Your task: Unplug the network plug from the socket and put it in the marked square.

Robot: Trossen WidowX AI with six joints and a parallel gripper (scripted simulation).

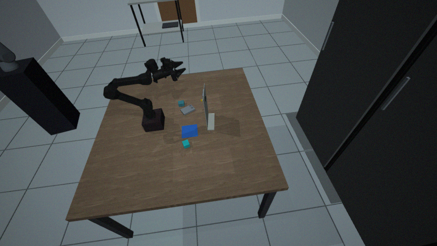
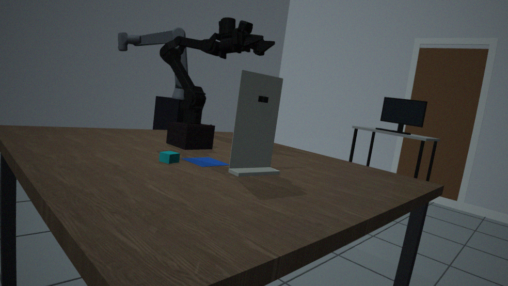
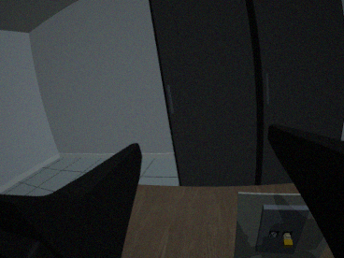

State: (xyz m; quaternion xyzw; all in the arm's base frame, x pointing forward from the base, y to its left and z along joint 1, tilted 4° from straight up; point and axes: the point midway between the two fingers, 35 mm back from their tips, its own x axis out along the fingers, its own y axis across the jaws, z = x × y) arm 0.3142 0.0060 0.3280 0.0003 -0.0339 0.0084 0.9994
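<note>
The yellow network plug lies 210 mm below my gripper tip, 130 mm to the right of it and 70 mm ahead of it. The rest, counted from my gripper tip: grey upright panel: 310 mm below, 130 mm to the right, 90 mm ahead; then blue marked square: 450 mm below, 170 mm to the right, 80 mm behind; then flat grey block: 440 mm below, 50 mm to the left, 40 mm behind.
</note>
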